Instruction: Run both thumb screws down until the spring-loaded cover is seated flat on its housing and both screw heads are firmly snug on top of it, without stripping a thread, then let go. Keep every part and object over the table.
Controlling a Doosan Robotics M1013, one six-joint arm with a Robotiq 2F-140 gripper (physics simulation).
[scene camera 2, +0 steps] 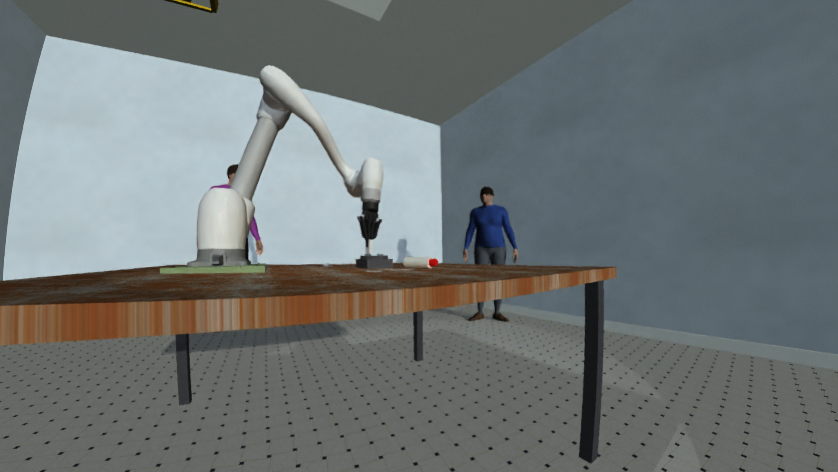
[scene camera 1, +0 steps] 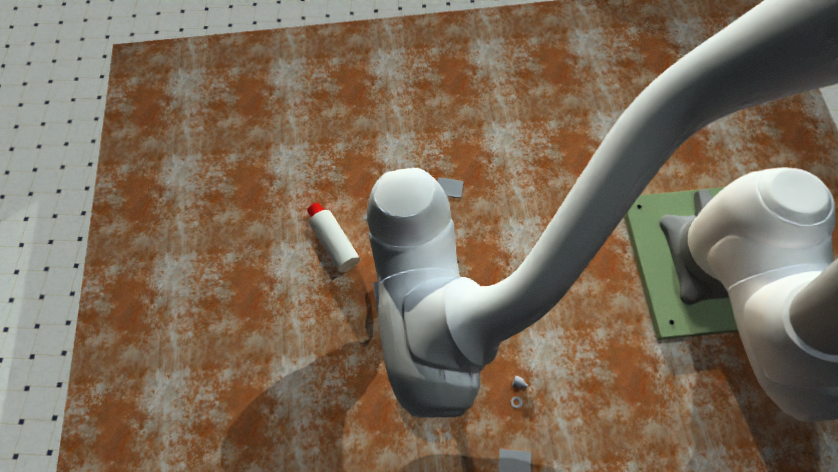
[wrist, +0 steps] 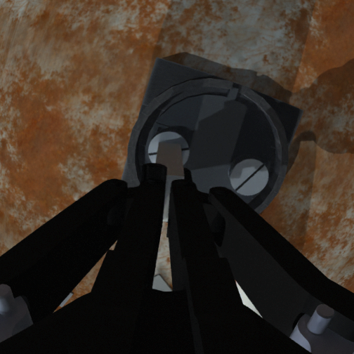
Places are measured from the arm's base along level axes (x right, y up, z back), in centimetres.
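Pixels of known places: gripper, fingertip midpoint: [scene camera 2: 368, 254]; arm's base, link origin: [scene camera 2: 222, 265] [scene camera 1: 715, 256].
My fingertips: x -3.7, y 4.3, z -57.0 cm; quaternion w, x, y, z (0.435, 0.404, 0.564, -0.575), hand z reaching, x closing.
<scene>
For each thing: its top centre in the pictures, then the offset to it from my fingertips.
- dark housing, top centre: [scene camera 2: 374, 255] dx -0.9, dy -0.6, dz -3.0 cm
- white bottle with a red cap, top centre: [scene camera 1: 328, 230] [scene camera 2: 420, 256] dx +16.0, dy -1.2, dz -17.5 cm
- small cone-shaped part, top centre: [scene camera 1: 521, 382] dx -16.5, dy -4.2, dz +15.6 cm
- ring, top centre: [scene camera 1: 516, 402] dx -19.5, dy -6.0, dz +14.4 cm
The dark housing [scene camera 2: 374, 262] [wrist: 167, 75] stands on the table, with the dark round cover [wrist: 212, 135] inside its raised ring. Two light grey slotted screw heads show on the cover in the wrist view: the left screw [wrist: 167, 136] is partly hidden behind the fingertips, and the right screw [wrist: 249, 176] stands apart from them. My gripper [scene camera 2: 369, 252] [wrist: 167, 160] is shut, its pale pads together over the left screw's head, with nothing seen between them. Whether the tips touch the head, and whether the cover is flat, I cannot tell. The arm hides the housing in scene camera 1.
A white bottle with a red cap [scene camera 1: 333, 240] [scene camera 2: 416, 262] lies near the housing. Grey plates [scene camera 1: 451, 187] [scene camera 1: 514, 460], a small cone-shaped part [scene camera 1: 519, 382] and a ring [scene camera 1: 511, 402] lie on the table. The arm's base stands on a green plate [scene camera 1: 643, 263] [scene camera 2: 212, 269]. Two people stand beyond the table.
</scene>
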